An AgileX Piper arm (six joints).
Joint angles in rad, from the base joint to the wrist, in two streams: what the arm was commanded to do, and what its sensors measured. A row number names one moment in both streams.
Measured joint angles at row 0:
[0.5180 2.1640 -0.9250 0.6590 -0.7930 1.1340]
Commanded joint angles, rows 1 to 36:
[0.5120 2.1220 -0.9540 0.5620 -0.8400 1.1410]
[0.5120 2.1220 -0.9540 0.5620 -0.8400 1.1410]
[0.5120 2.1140 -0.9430 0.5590 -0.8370 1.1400]
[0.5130 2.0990 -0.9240 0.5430 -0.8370 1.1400]
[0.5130 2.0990 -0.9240 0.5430 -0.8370 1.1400]
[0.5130 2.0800 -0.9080 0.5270 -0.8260 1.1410]
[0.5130 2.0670 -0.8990 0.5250 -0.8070 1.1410]
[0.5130 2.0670 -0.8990 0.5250 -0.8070 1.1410]
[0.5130 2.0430 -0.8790 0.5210 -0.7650 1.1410]
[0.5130 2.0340 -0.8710 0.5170 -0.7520 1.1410]
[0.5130 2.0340 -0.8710 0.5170 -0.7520 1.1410]
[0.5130 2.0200 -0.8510 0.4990 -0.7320 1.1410]
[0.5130 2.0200 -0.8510 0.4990 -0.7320 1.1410]
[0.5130 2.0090 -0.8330 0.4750 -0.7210 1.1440]
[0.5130 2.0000 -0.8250 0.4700 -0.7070 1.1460]
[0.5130 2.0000 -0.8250 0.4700 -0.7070 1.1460]
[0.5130 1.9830 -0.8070 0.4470 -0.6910 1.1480]
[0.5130 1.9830 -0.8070 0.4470 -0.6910 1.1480]
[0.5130 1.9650 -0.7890 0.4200 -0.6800 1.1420]
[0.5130 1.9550 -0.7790 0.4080 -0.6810 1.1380]
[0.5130 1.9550 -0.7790 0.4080 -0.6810 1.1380]
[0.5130 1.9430 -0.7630 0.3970 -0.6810 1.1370]
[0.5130 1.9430 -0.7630 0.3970 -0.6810 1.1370]
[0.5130 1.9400 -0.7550 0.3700 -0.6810 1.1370]
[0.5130 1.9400 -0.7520 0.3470 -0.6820 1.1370]
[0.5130 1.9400 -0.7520 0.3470 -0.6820 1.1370]
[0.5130 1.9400 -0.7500 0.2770 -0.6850 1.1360]
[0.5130 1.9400 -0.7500 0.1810 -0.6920 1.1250]
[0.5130 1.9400 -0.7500 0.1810 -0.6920 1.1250]
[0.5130 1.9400 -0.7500 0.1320 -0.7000 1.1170]
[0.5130 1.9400 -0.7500 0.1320 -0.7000 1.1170]
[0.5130 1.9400 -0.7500 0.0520 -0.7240 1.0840]
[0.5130 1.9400 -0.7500 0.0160 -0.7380 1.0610]
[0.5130 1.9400 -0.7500 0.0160 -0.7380 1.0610]
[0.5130 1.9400 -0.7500 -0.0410 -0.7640 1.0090]
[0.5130 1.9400 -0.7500 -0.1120 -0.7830 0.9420]
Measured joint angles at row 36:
[0.5130 1.9520 -0.7470 0.0000 -0.7460 1.0400]
